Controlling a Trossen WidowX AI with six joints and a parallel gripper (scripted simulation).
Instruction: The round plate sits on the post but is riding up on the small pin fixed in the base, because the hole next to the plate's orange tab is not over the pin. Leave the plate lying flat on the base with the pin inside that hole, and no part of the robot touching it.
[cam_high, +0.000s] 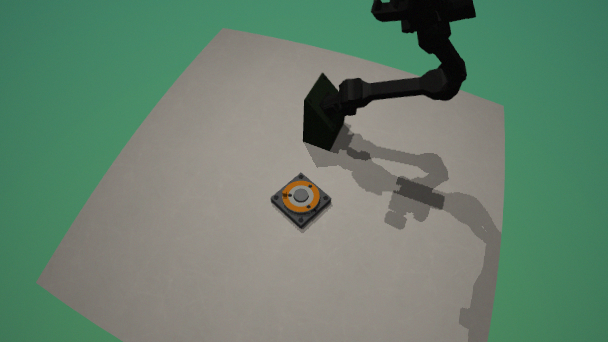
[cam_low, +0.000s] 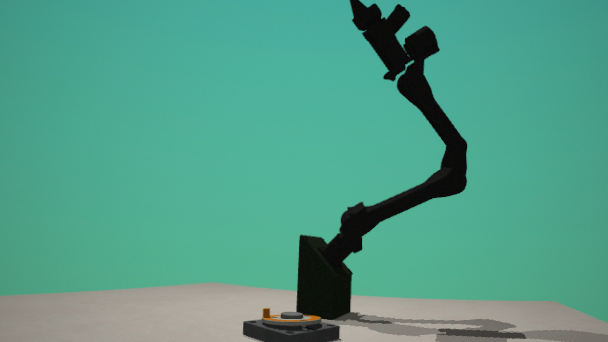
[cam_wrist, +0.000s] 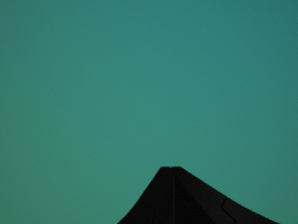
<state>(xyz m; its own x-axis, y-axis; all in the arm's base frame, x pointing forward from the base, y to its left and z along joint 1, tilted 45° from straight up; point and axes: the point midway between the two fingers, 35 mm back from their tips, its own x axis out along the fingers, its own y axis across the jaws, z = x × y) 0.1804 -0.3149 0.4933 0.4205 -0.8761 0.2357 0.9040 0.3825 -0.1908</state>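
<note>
The base lies 72 cm below my gripper tip, 8 cm to the right of it and 8 cm ahead of it.
</note>
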